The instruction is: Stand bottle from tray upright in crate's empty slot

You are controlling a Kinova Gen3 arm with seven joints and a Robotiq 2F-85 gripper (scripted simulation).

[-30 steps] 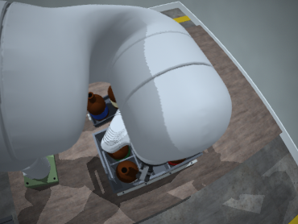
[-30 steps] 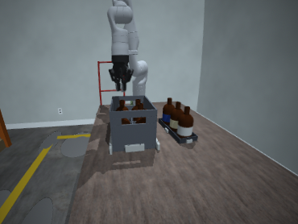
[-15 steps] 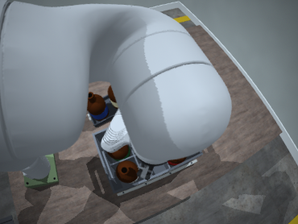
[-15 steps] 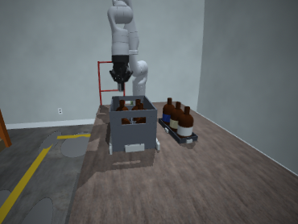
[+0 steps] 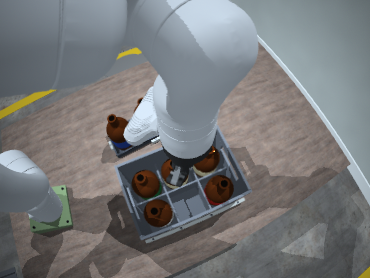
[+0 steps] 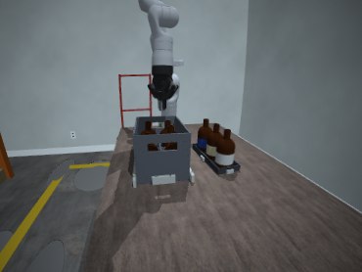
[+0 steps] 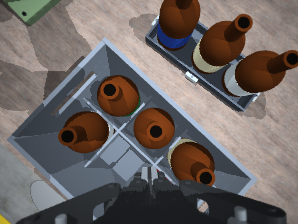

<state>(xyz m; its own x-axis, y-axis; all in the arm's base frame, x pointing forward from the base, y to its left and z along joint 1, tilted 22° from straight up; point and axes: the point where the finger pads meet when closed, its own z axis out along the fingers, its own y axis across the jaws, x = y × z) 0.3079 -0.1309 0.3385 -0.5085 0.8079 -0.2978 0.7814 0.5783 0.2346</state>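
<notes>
The cream-label bottle is 20 mm ahead of my hand, 230 mm to the left of it and 160 mm below it. The rest, counted from my hand: grey crate (20 mm behind, 10 mm to the right, 160 mm below); blue-label bottle (80 mm behind, 240 mm to the left, 160 mm below); white-label bottle (100 mm ahead, 230 mm to the left, 160 mm below).
</notes>
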